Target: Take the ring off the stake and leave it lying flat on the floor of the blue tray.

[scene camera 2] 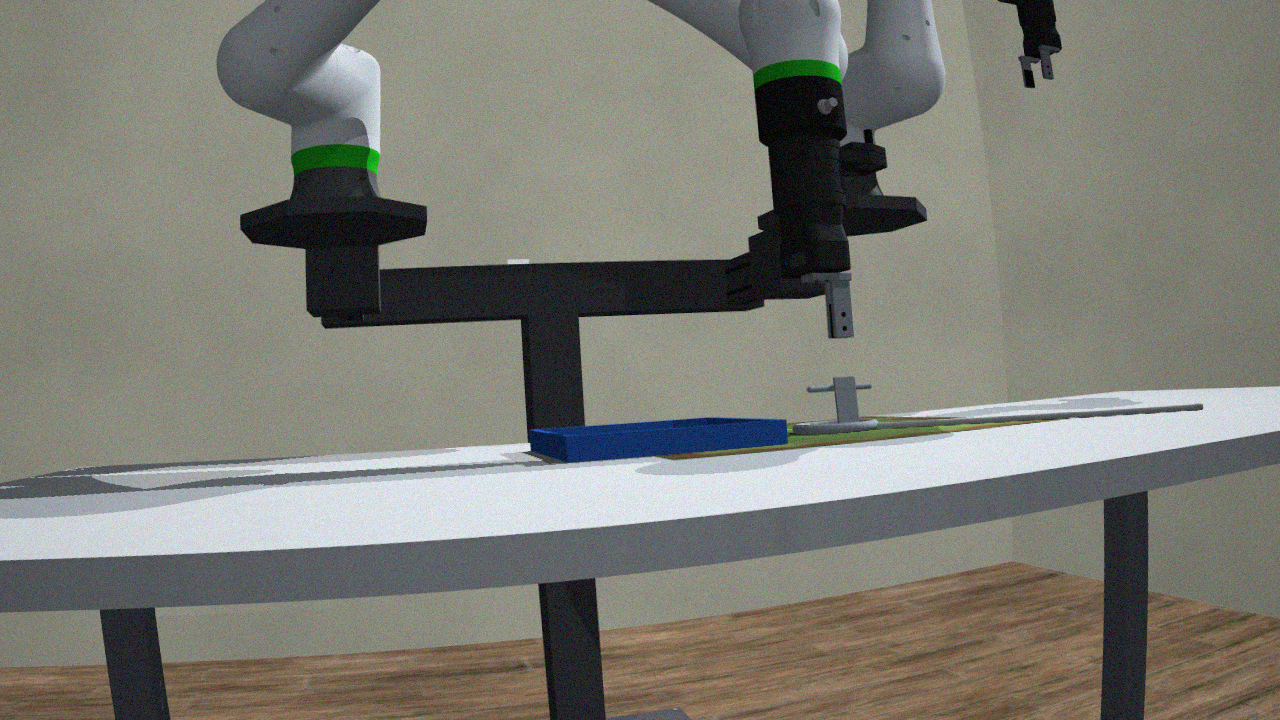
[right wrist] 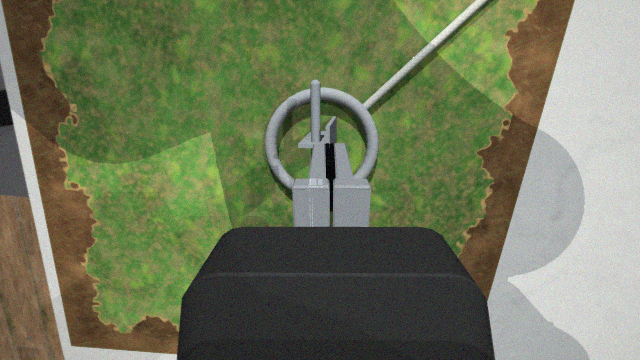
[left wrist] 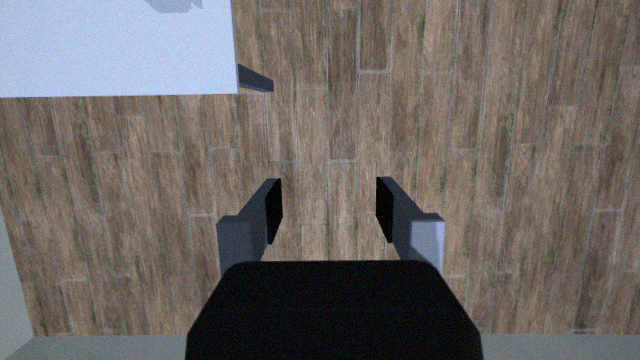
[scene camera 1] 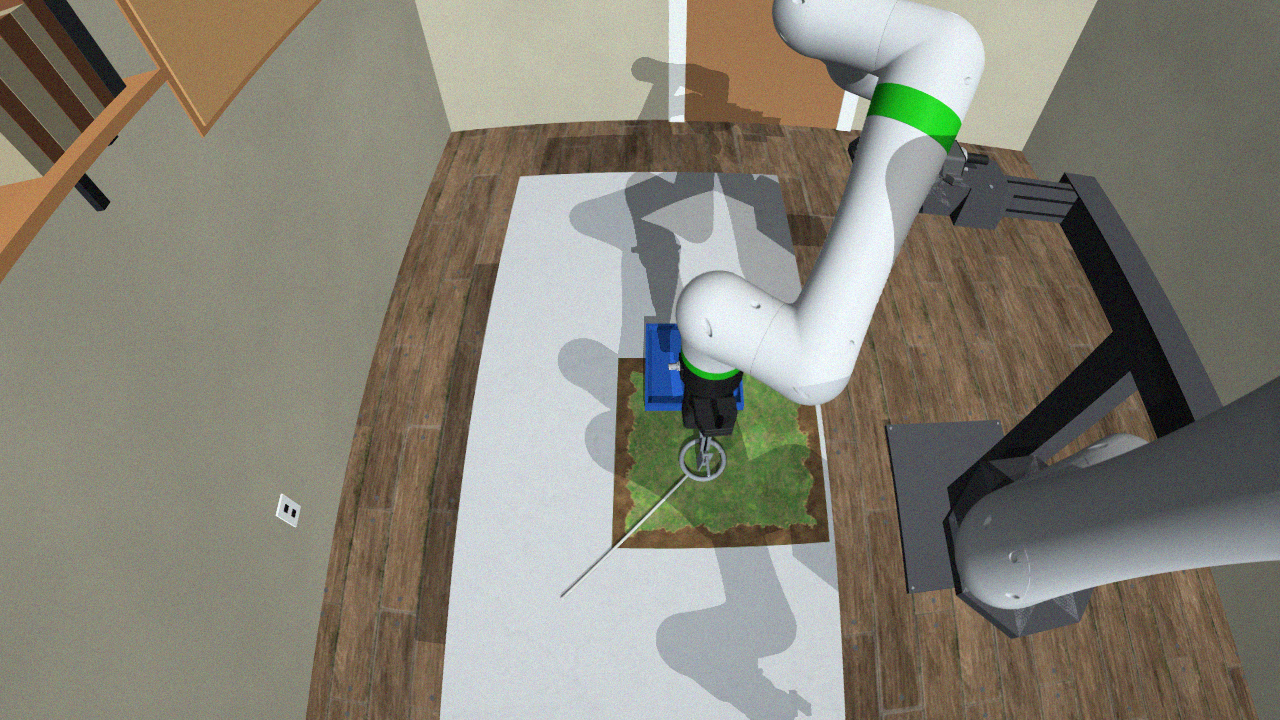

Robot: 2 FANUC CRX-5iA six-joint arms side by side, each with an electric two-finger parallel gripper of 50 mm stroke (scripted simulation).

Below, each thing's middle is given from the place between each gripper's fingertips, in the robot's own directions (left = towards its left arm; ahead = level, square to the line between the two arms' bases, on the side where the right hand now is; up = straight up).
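Scene:
Grey stake [scene camera 2: 845, 388], 8 cm below my right hand [scene camera 2: 841, 337]. Counted from my right hand: blue tray [scene camera 2: 600, 442], 21 cm to the right, 10 cm below, 1 cm ahead; grey ring [scene camera 2: 820, 427], 11 cm below, 1 cm to the right; mat [scene camera 1: 771, 492], 12 cm below, 4 cm behind, 4 cm to the right. By its middle, blue tray nearer to my right hand than to my left hand.
Grey stake, 750 mm to the right of my left hand [scene camera 2: 1039, 83], 580 mm below it, 460 mm ahead of it. Counted from my left hand: blue tray, 960 mm to the right, 600 mm below, 470 mm ahead; grey ring, 760 mm to the right, 600 mm below, 450 mm ahead; mat, 780 mm to the right, 620 mm below, 420 mm ahead.

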